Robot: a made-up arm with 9 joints. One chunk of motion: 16 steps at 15 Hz.
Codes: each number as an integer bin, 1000 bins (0 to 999) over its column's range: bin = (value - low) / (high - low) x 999, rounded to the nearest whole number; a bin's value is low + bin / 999 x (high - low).
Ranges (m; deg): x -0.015..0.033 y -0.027..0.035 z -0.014..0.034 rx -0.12..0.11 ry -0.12..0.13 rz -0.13..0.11
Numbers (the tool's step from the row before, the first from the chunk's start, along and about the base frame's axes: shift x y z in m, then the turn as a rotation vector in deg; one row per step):
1: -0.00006 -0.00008 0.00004 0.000 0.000 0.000
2: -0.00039 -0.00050 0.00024 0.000 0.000 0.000
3: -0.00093 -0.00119 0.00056 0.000 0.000 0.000
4: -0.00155 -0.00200 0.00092 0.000 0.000 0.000
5: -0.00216 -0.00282 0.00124 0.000 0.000 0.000
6: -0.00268 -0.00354 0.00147 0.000 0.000 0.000
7: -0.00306 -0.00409 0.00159 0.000 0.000 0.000
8: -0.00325 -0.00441 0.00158 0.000 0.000 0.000
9: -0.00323 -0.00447 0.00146 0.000 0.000 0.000
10: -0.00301 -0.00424 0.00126 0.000 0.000 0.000
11: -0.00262 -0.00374 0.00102 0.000 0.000 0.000
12: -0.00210 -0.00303 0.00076 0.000 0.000 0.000
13: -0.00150 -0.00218 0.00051 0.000 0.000 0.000
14: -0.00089 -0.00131 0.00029 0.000 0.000 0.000
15: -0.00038 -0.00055 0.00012 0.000 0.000 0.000
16: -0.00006 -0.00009 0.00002 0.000 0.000 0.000
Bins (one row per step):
1: 311 434 292 521 480 541
2: 304 427 296 521 480 541
3: 293 416 303 521 480 541
4: 280 403 311 521 480 541
5: 267 390 317 521 480 541
6: 256 378 322 521 480 541
7: 249 369 324 521 480 541
8: 245 364 324 521 480 541
9: 245 363 322 521 480 541
10: 250 367 318 521 480 541
11: 258 375 313 521 480 541
12: 268 386 307 521 480 541
13: 281 400 302 521 480 541
14: 294 414 297 521 480 541
15: 304 426 294 521 480 541
16: 311 434 292 521 480 541

